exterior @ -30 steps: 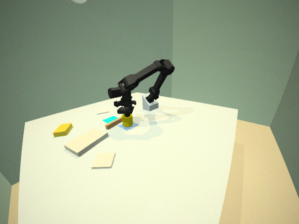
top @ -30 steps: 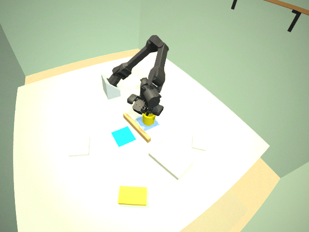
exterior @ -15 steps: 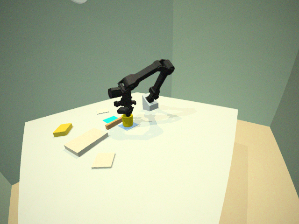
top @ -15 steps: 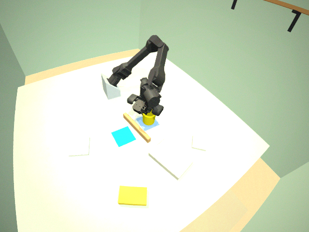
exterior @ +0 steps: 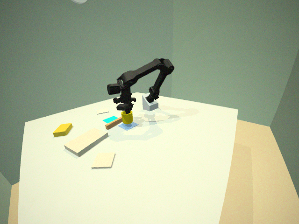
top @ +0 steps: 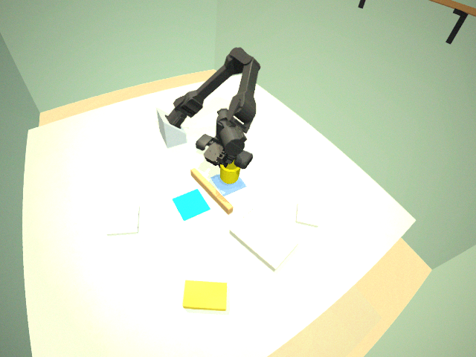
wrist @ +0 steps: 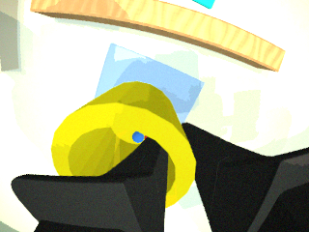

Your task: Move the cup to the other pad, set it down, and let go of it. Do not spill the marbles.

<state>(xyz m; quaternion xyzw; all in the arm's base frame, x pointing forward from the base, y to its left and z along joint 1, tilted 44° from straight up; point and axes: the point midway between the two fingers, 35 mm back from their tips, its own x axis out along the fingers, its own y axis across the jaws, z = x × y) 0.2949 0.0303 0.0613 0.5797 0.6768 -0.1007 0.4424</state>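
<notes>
My gripper tip is 150 mm to the left of the cyan pad, 70 mm above it and 50 mm short of it. From my gripper tip the other things lie so: yellow cup (20 mm ahead, 10 mm to the left); wooden bar (70 mm to the right, 50 mm below, 40 mm ahead).
</notes>
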